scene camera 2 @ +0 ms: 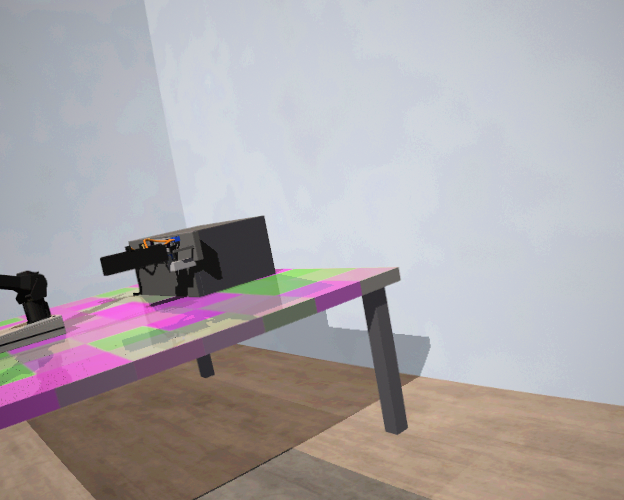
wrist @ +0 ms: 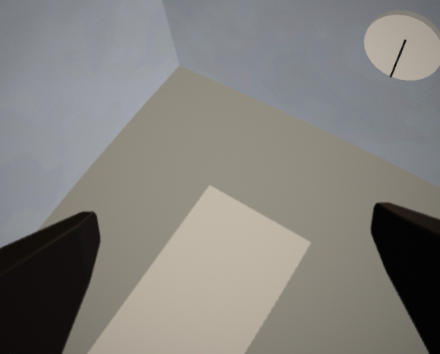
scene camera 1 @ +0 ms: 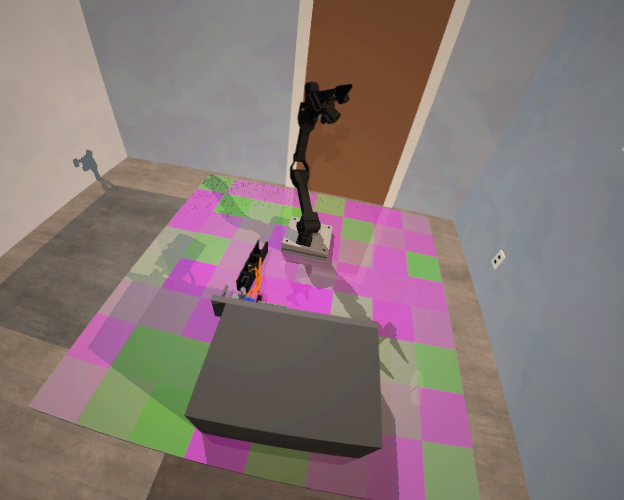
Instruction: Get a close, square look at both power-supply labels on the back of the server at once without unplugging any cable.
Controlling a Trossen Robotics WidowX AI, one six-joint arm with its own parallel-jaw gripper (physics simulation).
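Where they show: gripper, fingertip midpoint: [wrist: 236,222] [scene camera 1: 343,87]; arm's base, origin of the base link: [scene camera 2: 39,319] [scene camera 1: 304,240].
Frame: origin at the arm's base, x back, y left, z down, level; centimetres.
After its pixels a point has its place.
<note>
The server is a large dark grey box [scene camera 1: 291,375] @[z -15.9, x -63.9, y 8.2 cm] [scene camera 2: 234,255] @[z -5.1, x -63.0, y -13.7 cm] on the table. A black cable arm [scene camera 1: 252,265] @[z -15.6, x -32.8, y -12.1 cm] [scene camera 2: 132,259] @[z -11.8, x -27.8, y -14.9 cm] with orange and blue cables [scene camera 1: 257,278] @[z -13.1, x -35.6, y -9.6 cm] [scene camera 2: 158,241] @[z -14.9, x -40.0, y -8.1 cm] sticks out from the side that faces the robot's base. The power-supply labels cannot be made out in the scene views, and the server does not show in the wrist view. My gripper [scene camera 1: 347,93] @[z -60.3, x 14.1, y 4.3 cm] [wrist: 236,222] @[z -60.3, x 14.1, y 4.3 cm] is open and empty, raised high above the arm's base, apart from the server. In the wrist view its two fingers stand wide apart against the ceiling.
The arm's base plate [scene camera 1: 317,247] @[z 0.2, x -2.2, y 6.4 cm] [scene camera 2: 31,334] @[z 2.2, x 4.6, y -9.1 cm] stands on the checkered table [scene camera 1: 437,364] @[z 4.8, x -42.3, y 57.5 cm] [scene camera 2: 291,283] @[z 4.8, x -65.9, y -38.2 cm], behind the server in scene camera 1. A brown door [scene camera 1: 380,78] is behind the arm. The wrist view shows a pale ceiling panel [wrist: 220,260] and a round wall clock [wrist: 420,50].
</note>
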